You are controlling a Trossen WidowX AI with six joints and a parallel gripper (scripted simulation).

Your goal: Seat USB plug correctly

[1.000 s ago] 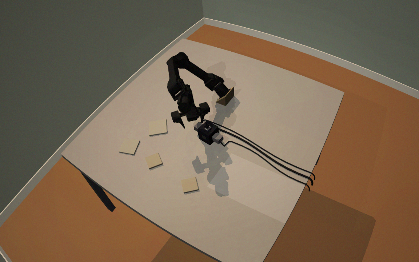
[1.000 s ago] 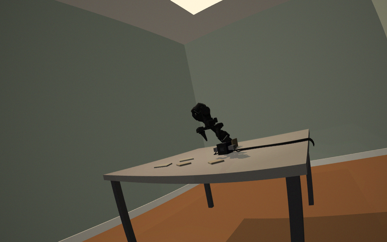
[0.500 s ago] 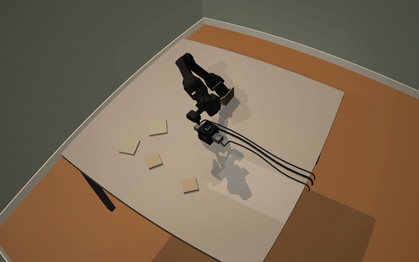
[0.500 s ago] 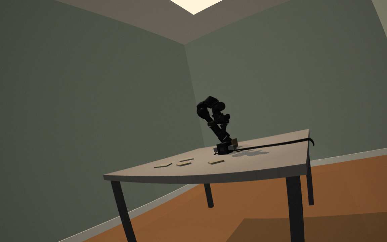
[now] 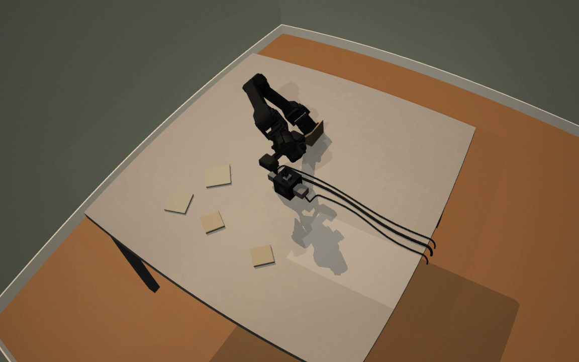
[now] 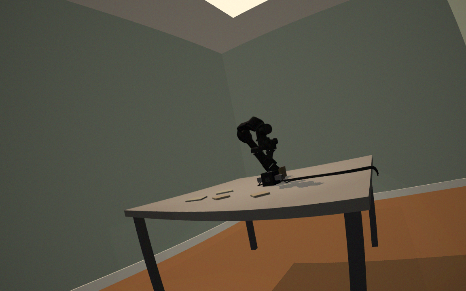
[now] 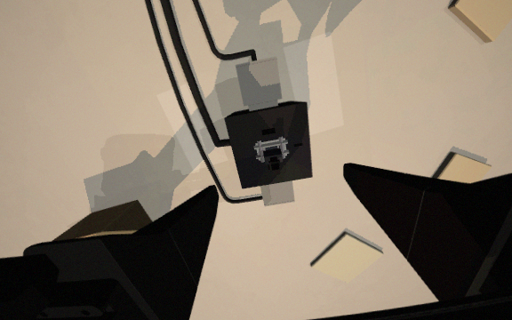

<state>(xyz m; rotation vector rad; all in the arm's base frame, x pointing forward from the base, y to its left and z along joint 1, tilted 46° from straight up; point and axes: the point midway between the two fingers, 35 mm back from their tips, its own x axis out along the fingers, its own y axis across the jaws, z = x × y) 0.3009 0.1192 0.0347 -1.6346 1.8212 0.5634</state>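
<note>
Right now the dark USB plug is 4 cm below my gripper tip. Round my gripper tip: socket 1 cm to the left, 6 cm below.
</note>
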